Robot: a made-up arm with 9 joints. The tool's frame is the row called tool.
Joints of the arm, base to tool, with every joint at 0 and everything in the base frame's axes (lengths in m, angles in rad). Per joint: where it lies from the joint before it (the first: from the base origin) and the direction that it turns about. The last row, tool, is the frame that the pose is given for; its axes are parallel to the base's.
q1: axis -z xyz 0 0 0.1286
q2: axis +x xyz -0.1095 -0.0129 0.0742
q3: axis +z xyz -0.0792 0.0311 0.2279
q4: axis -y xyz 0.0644 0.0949 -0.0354
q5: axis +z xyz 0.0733 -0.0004 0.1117
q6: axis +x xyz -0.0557 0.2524 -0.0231
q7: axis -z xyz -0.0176 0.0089 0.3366
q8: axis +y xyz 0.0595 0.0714 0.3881
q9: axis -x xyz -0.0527 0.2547 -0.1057
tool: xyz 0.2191 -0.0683 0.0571
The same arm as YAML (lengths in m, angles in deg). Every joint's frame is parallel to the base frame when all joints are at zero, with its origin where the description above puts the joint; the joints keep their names.
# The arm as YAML. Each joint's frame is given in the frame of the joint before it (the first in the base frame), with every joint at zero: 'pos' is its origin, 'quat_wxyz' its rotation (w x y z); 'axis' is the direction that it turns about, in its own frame. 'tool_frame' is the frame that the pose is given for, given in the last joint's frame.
length_unit: m
angle_unit: deg
joints:
  - joint: q1
    pos: [0.0, 0.0, 0.1286]
    quat_wxyz: [1.0, 0.0, 0.0, 0.0]
    axis: [0.0, 0.0, -1.0]
  - joint: q2
    pos: [-0.1095, -0.0129, 0.0742]
    quat_wxyz: [1.0, 0.0, 0.0, 0.0]
    axis: [1.0, 0.0, 0.0]
  - joint: q3
    pos: [-0.0792, 0.0311, 0.2279]
    quat_wxyz: [1.0, 0.0, 0.0, 0.0]
    axis: [0.0, 0.0, 1.0]
  - joint: q4
    pos: [0.0644, 0.0949, -0.0354]
    quat_wxyz: [1.0, 0.0, 0.0, 0.0]
    axis: [0.0, -1.0, 0.0]
  - joint: q5
    pos: [0.0733, -0.0004, 0.1117]
    quat_wxyz: [1.0, 0.0, 0.0, 0.0]
    axis: [0.0, 0.0, 1.0]
  - joint: q6
    pos: [-0.0557, 0.2524, -0.0231]
    quat_wxyz: [1.0, 0.0, 0.0, 0.0]
    axis: [1.0, 0.0, 0.0]
  - joint: q7
    pos: [-0.0176, 0.0089, 0.3366]
    quat_wxyz: [1.0, 0.0, 0.0, 0.0]
    axis: [0.0, 0.0, -1.0]
  - joint: q8
    pos: [0.0595, 0.0714, 0.3881]
    quat_wxyz: [1.0, 0.0, 0.0, 0.0]
    axis: [0.0, 1.0, 0.0]
  - joint: q9
    pos: [-0.0527, 0.2547, -0.1057]
    quat_wxyz: [1.0, 0.0, 0.0, 0.0]
    axis: [-1.0, 0.0, 0.0]
tool_frame:
  pos: [0.2191, -0.0683, 0.0571]
  quat_wxyz: [1.0, 0.0, 0.0, 0.0]

